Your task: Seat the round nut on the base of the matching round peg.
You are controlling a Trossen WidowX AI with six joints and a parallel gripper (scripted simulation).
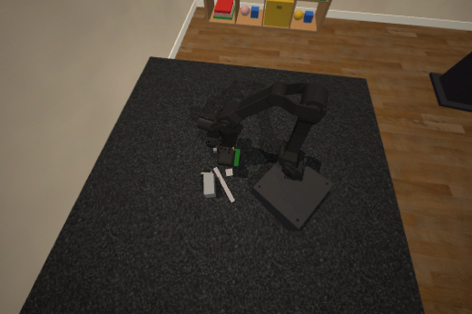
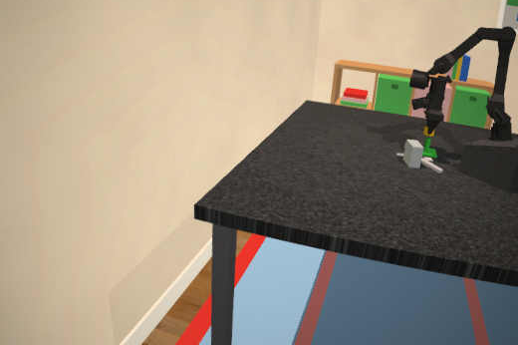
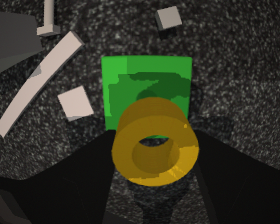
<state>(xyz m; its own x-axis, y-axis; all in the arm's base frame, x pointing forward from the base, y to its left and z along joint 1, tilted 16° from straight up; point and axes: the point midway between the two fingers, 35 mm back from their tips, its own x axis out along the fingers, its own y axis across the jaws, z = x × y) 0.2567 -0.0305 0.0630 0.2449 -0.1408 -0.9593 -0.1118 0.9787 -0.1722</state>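
The small grey cube lies 10 cm below my hand, 7 cm ahead of it and 1 cm to the right of it. Round my hand: pale t-shaped piece 11 cm below, 10 cm to the left, 7 cm ahead; then grey block 15 cm to the left, 8 cm below, 4 cm ahead; then flat grey bar 13 cm to the left, 11 cm below, 1 cm behind.
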